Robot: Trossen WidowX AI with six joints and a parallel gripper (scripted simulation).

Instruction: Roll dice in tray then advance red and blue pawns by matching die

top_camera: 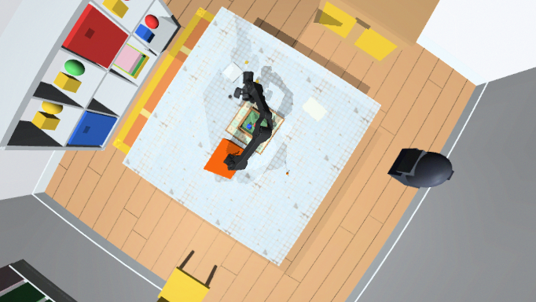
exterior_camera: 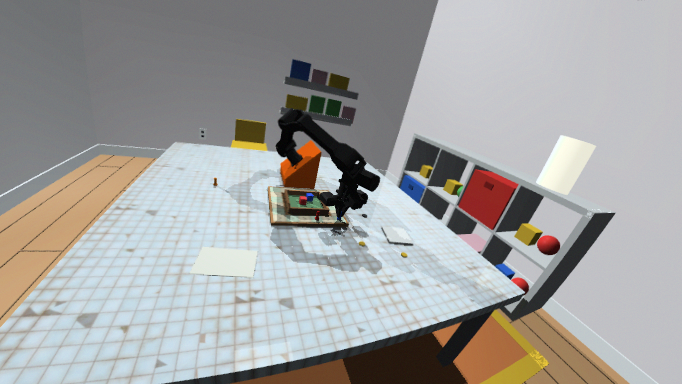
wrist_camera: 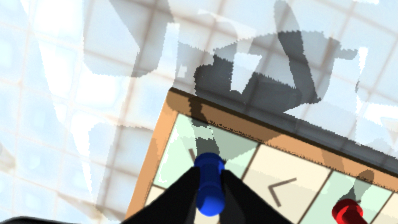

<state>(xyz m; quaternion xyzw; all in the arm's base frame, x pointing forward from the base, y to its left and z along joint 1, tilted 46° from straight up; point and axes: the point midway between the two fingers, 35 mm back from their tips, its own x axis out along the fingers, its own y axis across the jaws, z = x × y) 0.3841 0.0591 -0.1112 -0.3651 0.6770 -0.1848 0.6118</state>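
Right now my gripper tip is 9 cm to the left of the red pawn. Round my gripper tip: red die: 12 cm to the right, 11 cm behind; dark disc: 14 cm to the left, 5 cm behind, 2 cm below; blue pawn: 1 cm above.
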